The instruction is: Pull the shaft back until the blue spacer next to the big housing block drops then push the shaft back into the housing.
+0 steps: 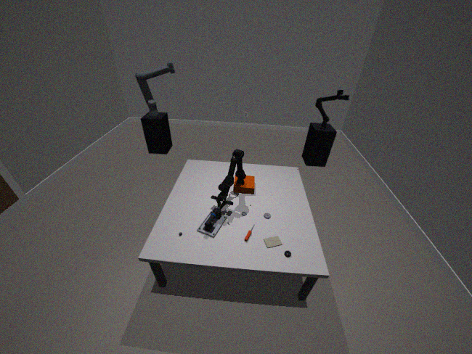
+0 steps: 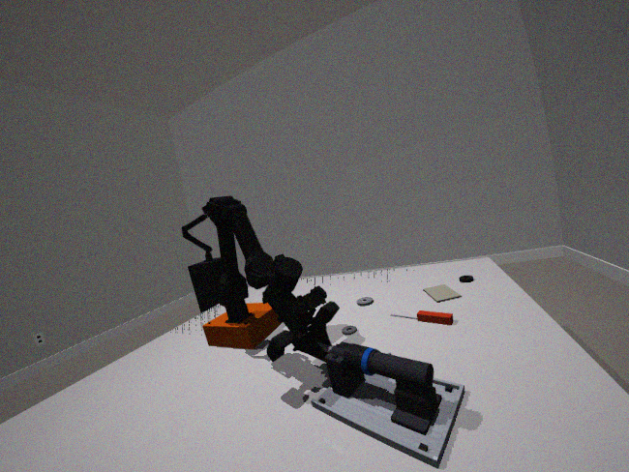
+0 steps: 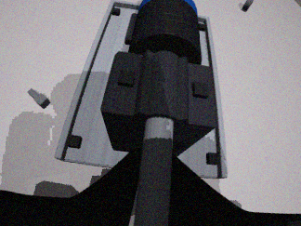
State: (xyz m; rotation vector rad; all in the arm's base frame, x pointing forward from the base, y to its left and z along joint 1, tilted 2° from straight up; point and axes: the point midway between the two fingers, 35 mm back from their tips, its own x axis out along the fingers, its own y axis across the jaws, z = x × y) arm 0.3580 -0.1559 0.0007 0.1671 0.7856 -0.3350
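Now: gripper tip 90 mm short of the blue spacer, 30 mm to the left of it and 20 mm below it. Round my gripper tip: black ring (530 mm to the left, 340 mm ahead, 50 mm below); then beige tile (430 mm to the left, 240 mm ahead, 50 mm below); then grey shaft (30 mm ahead, 20 mm above, 10 mm to the right).
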